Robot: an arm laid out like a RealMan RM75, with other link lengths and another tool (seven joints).
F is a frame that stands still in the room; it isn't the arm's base.
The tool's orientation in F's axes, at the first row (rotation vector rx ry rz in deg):
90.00 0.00 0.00
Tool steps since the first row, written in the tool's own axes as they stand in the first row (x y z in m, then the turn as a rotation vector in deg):
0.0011 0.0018 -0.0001 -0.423 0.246 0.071
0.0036 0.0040 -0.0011 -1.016 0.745 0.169
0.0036 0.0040 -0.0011 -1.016 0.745 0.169
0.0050 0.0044 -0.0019 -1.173 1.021 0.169
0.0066 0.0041 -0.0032 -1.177 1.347 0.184
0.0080 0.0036 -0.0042 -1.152 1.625 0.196
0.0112 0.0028 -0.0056 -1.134 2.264 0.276
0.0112 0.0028 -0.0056 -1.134 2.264 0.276
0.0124 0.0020 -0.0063 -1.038 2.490 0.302
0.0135 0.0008 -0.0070 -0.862 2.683 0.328
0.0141 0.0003 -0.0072 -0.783 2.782 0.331
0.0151 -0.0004 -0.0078 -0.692 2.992 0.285
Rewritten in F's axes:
0.0011 0.0001 0.0018 -0.423 -0.071 0.246
0.0036 0.0011 0.0040 -1.016 -0.169 0.745
0.0036 0.0011 0.0040 -1.016 -0.169 0.745
0.0050 0.0019 0.0044 -1.173 -0.169 1.021
0.0066 0.0032 0.0041 -1.177 -0.184 1.347
0.0080 0.0042 0.0036 -1.152 -0.196 1.625
0.0112 0.0056 0.0028 -1.134 -0.276 2.264
0.0112 0.0056 0.0028 -1.134 -0.276 2.264
0.0124 0.0063 0.0020 -1.038 -0.302 2.490
0.0135 0.0070 0.0008 -0.862 -0.328 2.683
0.0141 0.0072 0.0003 -0.783 -0.331 2.782
0.0151 0.0078 -0.0004 -0.692 -0.285 2.992

